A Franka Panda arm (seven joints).
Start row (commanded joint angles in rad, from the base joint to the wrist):
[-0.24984 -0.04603 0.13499 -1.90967 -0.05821 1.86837 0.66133]
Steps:
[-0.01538 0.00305 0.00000 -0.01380 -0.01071 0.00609 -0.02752]
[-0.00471 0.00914 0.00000 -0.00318 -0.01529 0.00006 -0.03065]
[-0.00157 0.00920 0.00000 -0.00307 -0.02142 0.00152 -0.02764]
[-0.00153 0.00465 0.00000 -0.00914 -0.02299 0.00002 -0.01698]
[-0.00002 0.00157 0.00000 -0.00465 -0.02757 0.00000 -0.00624]
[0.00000 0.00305 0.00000 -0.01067 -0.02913 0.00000 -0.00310]
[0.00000 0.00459 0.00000 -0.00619 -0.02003 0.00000 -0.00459]
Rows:
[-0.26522 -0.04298 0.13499 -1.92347 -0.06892 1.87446 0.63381]
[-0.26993 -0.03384 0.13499 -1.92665 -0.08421 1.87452 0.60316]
[-0.27150 -0.02464 0.13499 -1.92972 -0.10563 1.87604 0.57552]
[-0.27303 -0.01999 0.13499 -1.93886 -0.12862 1.87606 0.55854]
[-0.27305 -0.01842 0.13499 -1.94351 -0.15619 1.87606 0.55230]
[-0.27305 -0.01537 0.13499 -1.95418 -0.18532 1.87606 0.54920]
[-0.27305 -0.01078 0.13499 -1.96037 -0.20535 1.87606 0.54461]

